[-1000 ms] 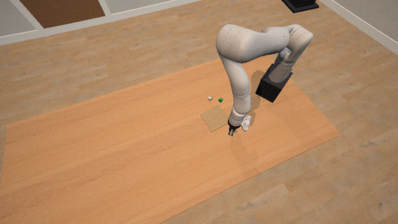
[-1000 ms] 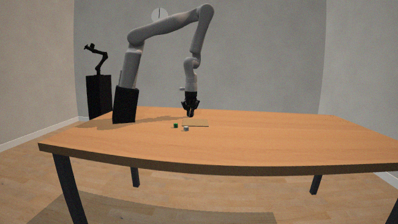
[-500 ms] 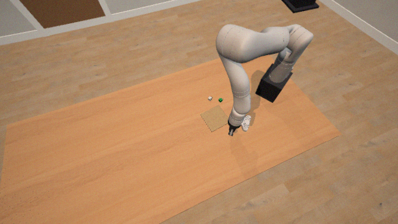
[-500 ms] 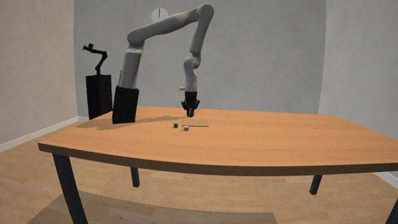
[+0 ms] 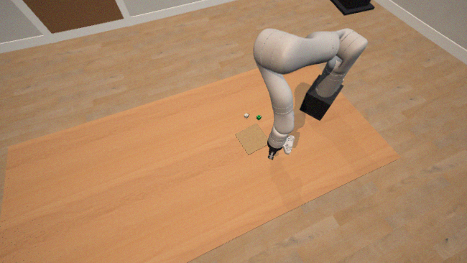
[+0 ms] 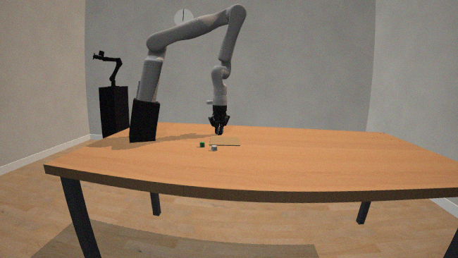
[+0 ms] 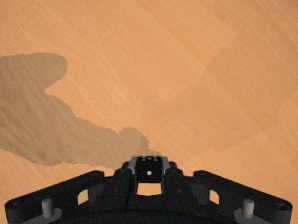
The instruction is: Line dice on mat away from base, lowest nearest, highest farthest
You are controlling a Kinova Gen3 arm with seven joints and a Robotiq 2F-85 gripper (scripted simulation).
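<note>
My gripper is now 60 mm short of the tan mat, 120 mm to the left of it and 20 mm above it. Also, from my hand: white die 50 mm ahead, 260 mm to the right, 10 mm below; black die 10 mm below; green die 10 mm behind, 230 mm to the right, 10 mm below.
</note>
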